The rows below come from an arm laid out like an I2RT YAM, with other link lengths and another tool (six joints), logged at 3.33 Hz.
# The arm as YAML. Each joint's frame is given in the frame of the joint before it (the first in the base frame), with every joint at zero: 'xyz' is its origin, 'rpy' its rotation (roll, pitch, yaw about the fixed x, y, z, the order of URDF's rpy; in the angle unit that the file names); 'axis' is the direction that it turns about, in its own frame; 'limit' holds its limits. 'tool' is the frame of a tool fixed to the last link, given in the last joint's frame.
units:
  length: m
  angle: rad
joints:
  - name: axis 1
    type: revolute
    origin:
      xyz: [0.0, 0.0, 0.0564]
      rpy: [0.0, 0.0, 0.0]
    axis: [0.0, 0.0, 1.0]
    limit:
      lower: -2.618
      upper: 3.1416
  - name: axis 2
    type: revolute
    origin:
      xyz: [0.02, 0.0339, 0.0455]
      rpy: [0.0, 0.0, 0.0]
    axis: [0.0, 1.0, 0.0]
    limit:
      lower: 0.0
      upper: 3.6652
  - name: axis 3
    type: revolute
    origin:
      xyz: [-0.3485, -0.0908, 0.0]
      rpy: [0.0, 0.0, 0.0]
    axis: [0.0, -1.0, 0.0]
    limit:
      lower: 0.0
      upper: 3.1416
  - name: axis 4
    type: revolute
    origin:
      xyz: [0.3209, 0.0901, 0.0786]
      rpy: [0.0, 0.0, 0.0]
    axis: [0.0, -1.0, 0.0]
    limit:
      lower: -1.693
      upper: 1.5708
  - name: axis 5
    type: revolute
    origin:
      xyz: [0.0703, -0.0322, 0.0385]
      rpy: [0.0, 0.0, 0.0]
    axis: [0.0, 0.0, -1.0]
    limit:
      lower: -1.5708
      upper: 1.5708
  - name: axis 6
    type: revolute
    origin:
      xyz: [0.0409, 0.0, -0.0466]
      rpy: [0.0, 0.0, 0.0]
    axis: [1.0, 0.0, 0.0]
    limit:
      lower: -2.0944
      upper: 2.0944
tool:
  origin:
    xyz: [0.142, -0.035, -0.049]
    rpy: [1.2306, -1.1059, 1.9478]
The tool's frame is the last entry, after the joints.
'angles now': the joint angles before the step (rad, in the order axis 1, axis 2, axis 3, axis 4, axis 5, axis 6). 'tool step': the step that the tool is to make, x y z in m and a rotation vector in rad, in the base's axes. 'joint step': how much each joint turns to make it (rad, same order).
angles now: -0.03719 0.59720 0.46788 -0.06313 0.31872 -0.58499
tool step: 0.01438 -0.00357 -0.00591 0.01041 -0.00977 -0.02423
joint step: 0.00003 0.07170 -0.00877 0.08466 0.02178 0.01602
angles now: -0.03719 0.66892 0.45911 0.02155 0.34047 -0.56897
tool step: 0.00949 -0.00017 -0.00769 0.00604 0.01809 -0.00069
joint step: 0.00002 0.04882 0.00000 0.02860 -0.00036 0.00573
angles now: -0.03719 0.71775 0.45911 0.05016 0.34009 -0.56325
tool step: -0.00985 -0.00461 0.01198 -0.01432 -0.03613 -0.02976
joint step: 0.00000 -0.03969 -0.00002 -0.00037 0.03166 -0.00763
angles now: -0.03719 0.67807 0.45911 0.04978 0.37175 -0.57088
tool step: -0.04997 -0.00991 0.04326 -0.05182 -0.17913 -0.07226
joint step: 0.00000 -0.22162 -0.02938 0.00613 0.07515 -0.04349
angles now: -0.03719 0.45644 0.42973 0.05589 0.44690 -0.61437
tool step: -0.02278 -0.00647 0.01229 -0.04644 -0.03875 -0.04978
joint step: -0.00004 -0.07898 -0.01259 -0.00154 0.04689 -0.05378
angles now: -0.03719 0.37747 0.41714 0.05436 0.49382 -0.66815
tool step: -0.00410 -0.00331 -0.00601 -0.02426 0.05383 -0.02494
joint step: 0.00005 -0.00038 0.00000 -0.03776 0.02295 -0.03205
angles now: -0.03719 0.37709 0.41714 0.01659 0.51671 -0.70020
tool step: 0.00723 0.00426 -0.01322 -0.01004 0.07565 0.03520
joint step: -0.00004 0.01563 -0.00076 -0.05227 -0.03551 -0.01373
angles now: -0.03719 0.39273 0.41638 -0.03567 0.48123 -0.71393
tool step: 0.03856 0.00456 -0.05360 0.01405 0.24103 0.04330
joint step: 0.00001 0.20408 -0.00001 -0.03700 -0.04348 -0.00076
